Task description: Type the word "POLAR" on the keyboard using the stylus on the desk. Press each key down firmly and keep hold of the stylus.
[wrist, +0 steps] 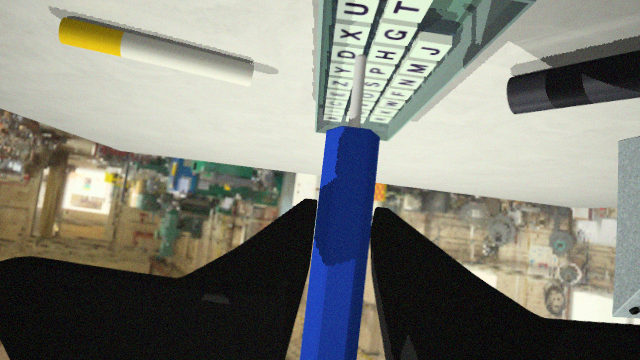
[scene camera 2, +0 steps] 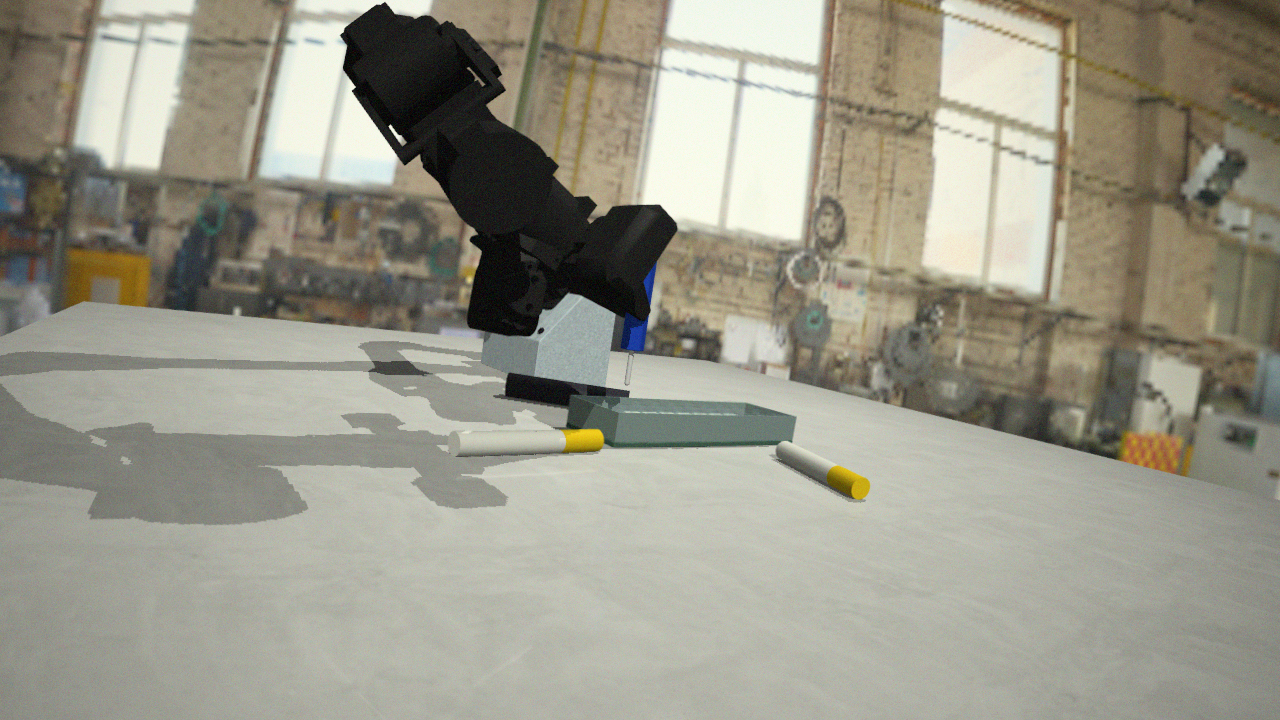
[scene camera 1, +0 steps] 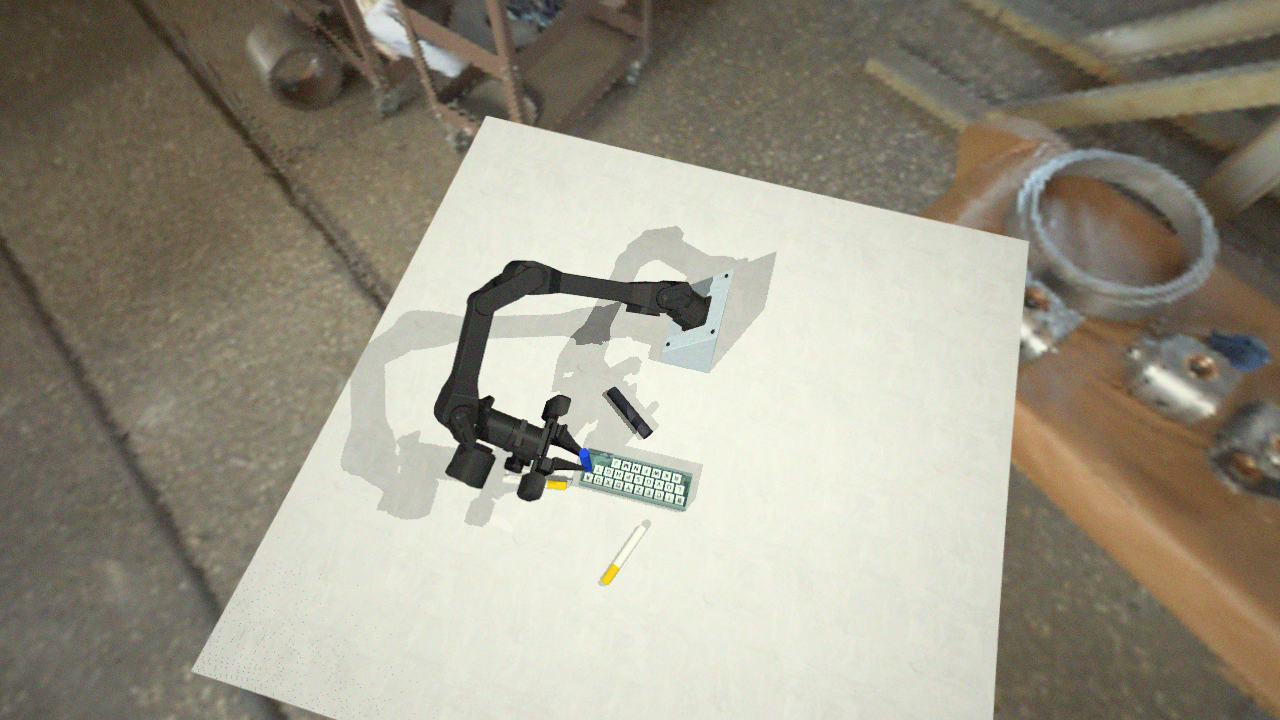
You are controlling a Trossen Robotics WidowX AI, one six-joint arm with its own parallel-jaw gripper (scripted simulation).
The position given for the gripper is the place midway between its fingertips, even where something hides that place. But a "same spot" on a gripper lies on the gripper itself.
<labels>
The gripper shows in the wrist view [344, 216], in scene camera 2 and in scene camera 1. One and the same spot on the gripper: [scene camera 2: 565, 276] is [scene camera 1: 555, 444].
</labels>
